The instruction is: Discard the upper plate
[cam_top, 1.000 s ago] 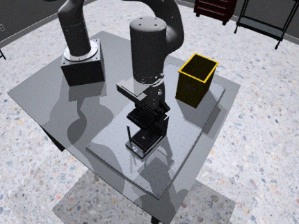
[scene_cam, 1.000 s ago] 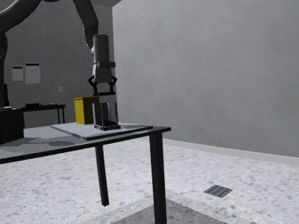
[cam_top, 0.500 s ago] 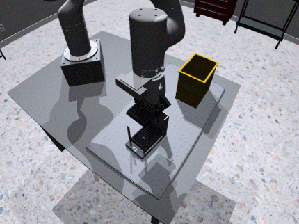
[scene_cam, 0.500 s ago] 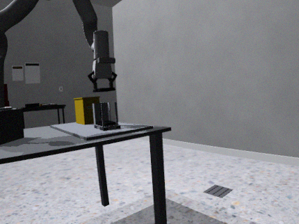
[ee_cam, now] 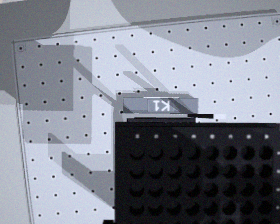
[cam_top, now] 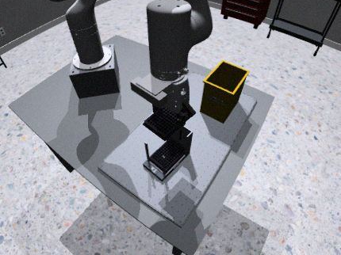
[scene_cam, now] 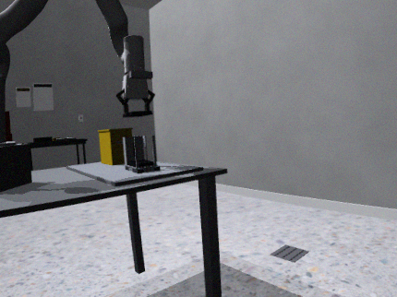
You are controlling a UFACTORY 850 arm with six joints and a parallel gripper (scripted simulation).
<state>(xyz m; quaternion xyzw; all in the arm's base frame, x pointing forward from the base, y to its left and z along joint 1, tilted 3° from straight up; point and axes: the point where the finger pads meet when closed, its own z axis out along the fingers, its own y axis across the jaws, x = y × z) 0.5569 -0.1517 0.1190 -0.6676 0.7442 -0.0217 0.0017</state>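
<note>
Now: the plastics bin W1 360 mm to the left of my hand, 150 mm below it and 40 mm ahead of it. From my hand the other things lie so: black 96-well plate (10 mm below).
</note>
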